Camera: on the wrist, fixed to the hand. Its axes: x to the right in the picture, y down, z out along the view.
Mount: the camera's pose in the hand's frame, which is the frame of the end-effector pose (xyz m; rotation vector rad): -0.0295 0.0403 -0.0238 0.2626 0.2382 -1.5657
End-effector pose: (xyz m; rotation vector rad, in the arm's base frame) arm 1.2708 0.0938 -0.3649 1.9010 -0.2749 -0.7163
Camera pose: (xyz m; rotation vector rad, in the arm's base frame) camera 1.2666 0.1087 -0.3118 2.1783 1.4940 -1.4247
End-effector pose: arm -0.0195 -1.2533 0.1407 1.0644 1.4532 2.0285
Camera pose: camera -0.0163 -1.3032 0.1644 -0.3624 1.7476 0.7963
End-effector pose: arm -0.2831 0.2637 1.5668 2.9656 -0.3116 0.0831
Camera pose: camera -0.3213 0.2346 1.5942 -2.3661 -1.9550 -0.2519
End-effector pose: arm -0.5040 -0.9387 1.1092 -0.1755 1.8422 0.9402
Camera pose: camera -0.5276 -0.9355 1.1591 -1.3440 1.3711 -0.4326
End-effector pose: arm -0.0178 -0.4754 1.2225 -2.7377 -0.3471 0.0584
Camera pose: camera -0.0349 -0.5276 1.2293 -1.5328 -2.0069 -0.5592
